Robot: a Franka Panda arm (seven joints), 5 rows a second.
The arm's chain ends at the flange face. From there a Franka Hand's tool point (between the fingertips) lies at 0.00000 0.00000 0.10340 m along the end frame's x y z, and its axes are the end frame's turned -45 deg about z.
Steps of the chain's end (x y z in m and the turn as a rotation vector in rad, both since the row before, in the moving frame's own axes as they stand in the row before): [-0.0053 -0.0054 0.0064 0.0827 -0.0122 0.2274]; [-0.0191 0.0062 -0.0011 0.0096 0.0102 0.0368]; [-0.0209 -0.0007 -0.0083 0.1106 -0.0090 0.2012]
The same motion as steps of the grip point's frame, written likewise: [0.0060 -0.0139 0.0060 0.0671 0.0499 0.2274]; [-0.0164 -0.0091 -0.0011 -0.0004 0.0140 0.0368]; [-0.0060 -0.0232 -0.0089 0.0846 0.0718 0.2012]
